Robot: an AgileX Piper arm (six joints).
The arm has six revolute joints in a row. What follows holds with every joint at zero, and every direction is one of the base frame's.
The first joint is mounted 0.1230 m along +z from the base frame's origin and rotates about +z.
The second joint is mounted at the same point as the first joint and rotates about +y.
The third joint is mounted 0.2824 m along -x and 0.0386 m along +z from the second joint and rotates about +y.
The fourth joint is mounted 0.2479 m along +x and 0.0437 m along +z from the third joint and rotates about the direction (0.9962, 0, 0.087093).
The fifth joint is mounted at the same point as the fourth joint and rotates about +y.
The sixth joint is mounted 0.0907 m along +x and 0.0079 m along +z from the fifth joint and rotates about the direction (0.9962, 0, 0.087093).
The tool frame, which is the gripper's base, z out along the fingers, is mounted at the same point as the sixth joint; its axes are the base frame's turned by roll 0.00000, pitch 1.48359 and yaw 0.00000 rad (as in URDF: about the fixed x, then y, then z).
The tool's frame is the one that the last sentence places.
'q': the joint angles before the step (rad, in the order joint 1, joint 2, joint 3, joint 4, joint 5, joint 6). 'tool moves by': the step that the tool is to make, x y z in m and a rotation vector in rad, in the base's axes. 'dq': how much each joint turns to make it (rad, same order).
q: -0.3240, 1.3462, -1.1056, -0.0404, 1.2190, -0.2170
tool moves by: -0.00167, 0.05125, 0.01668, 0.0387, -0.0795, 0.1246
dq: 0.1949, -0.0709, 0.0000, 0.0404, 0.0034, 0.0671
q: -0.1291, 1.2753, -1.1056, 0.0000, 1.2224, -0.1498
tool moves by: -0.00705, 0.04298, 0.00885, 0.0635, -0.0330, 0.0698
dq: 0.1758, -0.0398, 0.0000, 0.0348, 0.0076, 0.1081
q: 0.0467, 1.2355, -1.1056, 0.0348, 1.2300, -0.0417
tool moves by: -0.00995, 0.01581, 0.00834, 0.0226, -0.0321, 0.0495
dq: 0.0711, -0.0387, 0.0000, 0.0129, 0.0039, 0.0226
